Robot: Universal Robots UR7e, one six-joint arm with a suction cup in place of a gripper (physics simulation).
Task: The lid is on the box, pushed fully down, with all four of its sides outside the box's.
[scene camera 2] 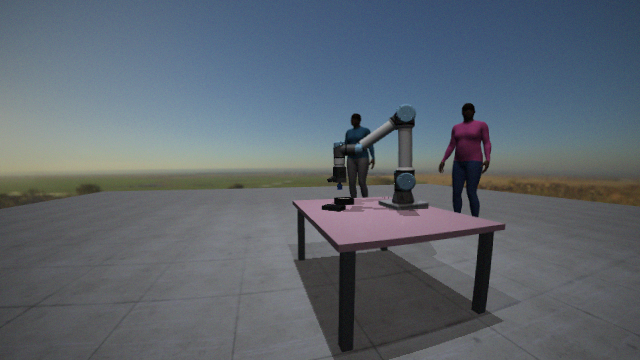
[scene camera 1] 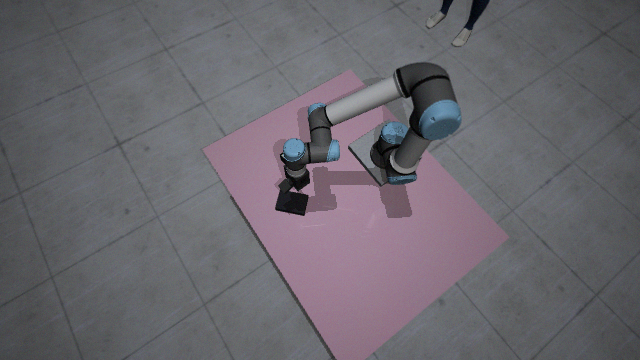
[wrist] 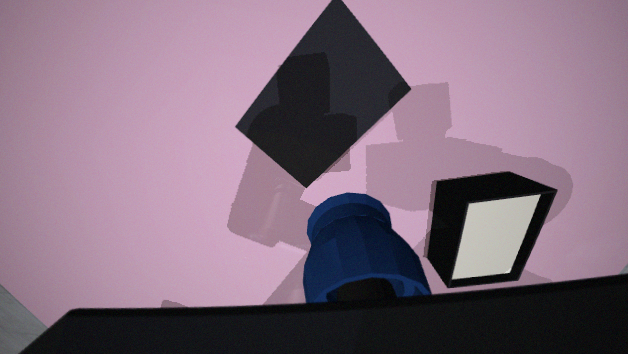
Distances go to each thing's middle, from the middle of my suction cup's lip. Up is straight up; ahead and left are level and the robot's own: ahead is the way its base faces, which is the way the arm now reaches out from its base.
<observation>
The black lid (wrist: 336,83) is 13 cm below my suction cup, 5 cm ahead of it and 1 cm to the left of it. Round my suction cup: box (wrist: 483,230): 17 cm to the right, 12 cm below, 10 cm behind.
</observation>
